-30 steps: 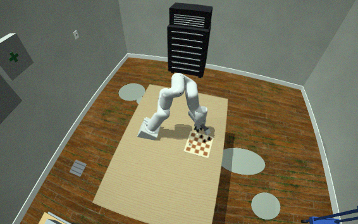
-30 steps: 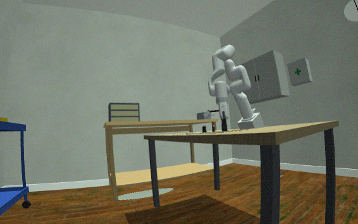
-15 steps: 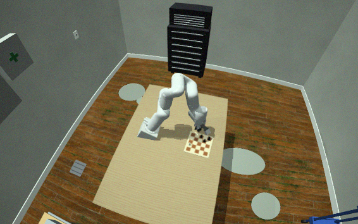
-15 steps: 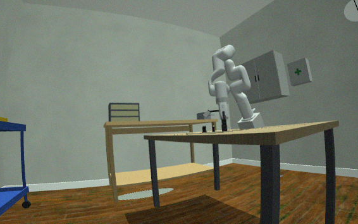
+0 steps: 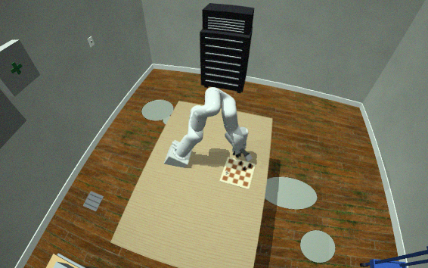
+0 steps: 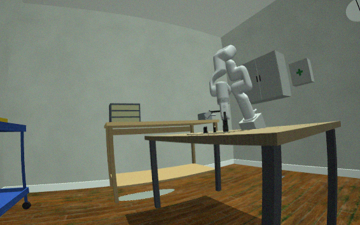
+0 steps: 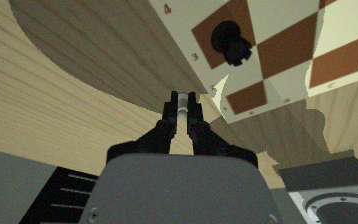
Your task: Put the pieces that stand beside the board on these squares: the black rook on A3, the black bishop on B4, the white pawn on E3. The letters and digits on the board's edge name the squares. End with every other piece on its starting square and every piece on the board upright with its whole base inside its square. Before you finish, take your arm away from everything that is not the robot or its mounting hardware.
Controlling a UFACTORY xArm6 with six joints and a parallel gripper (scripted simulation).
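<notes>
My hand is 40 mm short of the black chess piece and 60 mm to the left of it. The rest, counted from my hand: chessboard: 40 mm ahead, 140 mm to the right, 20 mm below; then white pawn: 10 mm below.
</notes>
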